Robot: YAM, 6 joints.
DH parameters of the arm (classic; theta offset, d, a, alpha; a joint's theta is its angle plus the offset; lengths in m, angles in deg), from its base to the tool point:
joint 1: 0 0.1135 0.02 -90
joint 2: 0 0 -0.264 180
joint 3: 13.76 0 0.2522 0
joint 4: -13.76 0 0.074 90
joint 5: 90 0 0 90
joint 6: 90 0.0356 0 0
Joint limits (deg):
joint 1: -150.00..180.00
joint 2: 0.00..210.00
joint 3: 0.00..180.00
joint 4: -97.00..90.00
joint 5: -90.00..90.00
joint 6: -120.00..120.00
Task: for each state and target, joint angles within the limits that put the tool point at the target. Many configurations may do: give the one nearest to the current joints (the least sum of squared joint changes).
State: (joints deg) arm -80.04 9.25 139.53 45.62 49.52 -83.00
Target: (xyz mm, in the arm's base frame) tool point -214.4 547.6 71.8
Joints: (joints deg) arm -70.87 0.00 165.92 39.34 40.46 -83.00
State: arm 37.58 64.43 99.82 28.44 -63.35 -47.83
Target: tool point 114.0 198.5 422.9
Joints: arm 51.80 62.06 59.94 19.03 -68.67 -47.83
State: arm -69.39 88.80 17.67 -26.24 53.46 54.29
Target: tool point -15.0 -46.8 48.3
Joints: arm -72.48 92.60 1.55 -28.68 52.89 54.29
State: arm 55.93 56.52 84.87 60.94 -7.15 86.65
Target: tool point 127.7 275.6 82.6
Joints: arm 64.22 106.48 30.72 41.59 -7.88 86.65
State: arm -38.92 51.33 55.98 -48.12 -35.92 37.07
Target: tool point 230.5 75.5 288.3
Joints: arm 12.67 69.94 58.05 -41.76 -40.46 37.07
